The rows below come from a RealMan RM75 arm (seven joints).
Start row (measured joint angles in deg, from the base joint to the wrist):
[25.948 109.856 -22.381 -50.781 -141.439 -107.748 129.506]
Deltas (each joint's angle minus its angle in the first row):
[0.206 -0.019 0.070 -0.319 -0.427 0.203 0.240]
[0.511 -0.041 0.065 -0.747 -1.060 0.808 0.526]
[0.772 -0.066 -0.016 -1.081 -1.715 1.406 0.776]
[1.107 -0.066 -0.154 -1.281 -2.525 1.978 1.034]
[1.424 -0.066 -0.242 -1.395 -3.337 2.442 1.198]
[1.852 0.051 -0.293 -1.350 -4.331 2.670 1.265]
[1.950 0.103 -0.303 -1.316 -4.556 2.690 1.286]
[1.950 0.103 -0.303 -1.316 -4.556 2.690 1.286]
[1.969 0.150 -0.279 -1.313 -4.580 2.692 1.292]
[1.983 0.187 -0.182 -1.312 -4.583 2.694 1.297]
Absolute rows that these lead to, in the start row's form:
[26.154 109.837 -22.311 -51.100 -141.866 -107.545 129.746]
[26.459 109.815 -22.316 -51.528 -142.499 -106.940 130.032]
[26.720 109.790 -22.397 -51.862 -143.154 -106.342 130.282]
[27.055 109.790 -22.535 -52.062 -143.964 -105.770 130.540]
[27.372 109.790 -22.623 -52.176 -144.776 -105.306 130.704]
[27.800 109.907 -22.674 -52.131 -145.770 -105.078 130.771]
[27.898 109.959 -22.684 -52.097 -145.995 -105.058 130.792]
[27.898 109.959 -22.684 -52.097 -145.995 -105.058 130.792]
[27.917 110.006 -22.660 -52.094 -146.019 -105.056 130.798]
[27.931 110.043 -22.563 -52.093 -146.022 -105.054 130.803]

